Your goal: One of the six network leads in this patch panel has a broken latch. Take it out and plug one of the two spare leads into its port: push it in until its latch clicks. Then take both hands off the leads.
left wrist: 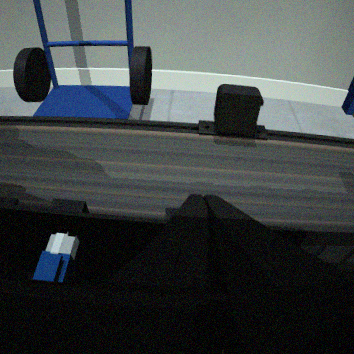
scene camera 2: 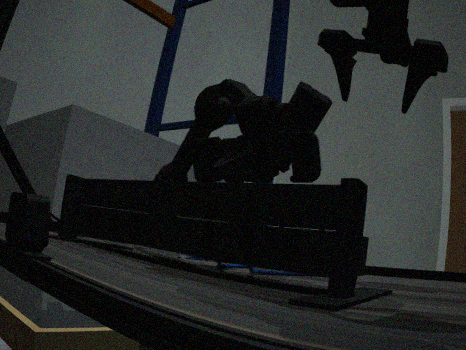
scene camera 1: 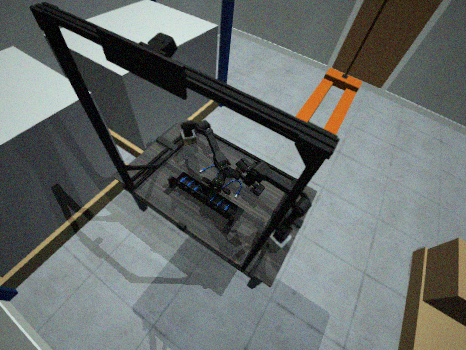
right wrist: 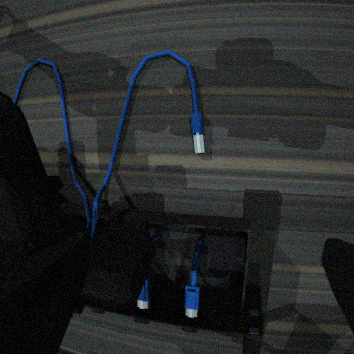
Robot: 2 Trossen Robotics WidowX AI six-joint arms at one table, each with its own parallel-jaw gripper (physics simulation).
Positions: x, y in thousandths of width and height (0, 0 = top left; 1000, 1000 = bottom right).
I see my left gripper (scene camera 2: 465, 490), my right gripper (scene camera 2: 802, 304) and a panel back wall (scene camera 2: 656, 719).
My left gripper is seen too in the left wrist view (left wrist: 566, 583). My right gripper is seen too in the right wrist view (right wrist: 592, 708). The panel back wall also shows in the right wrist view (right wrist: 648, 840).
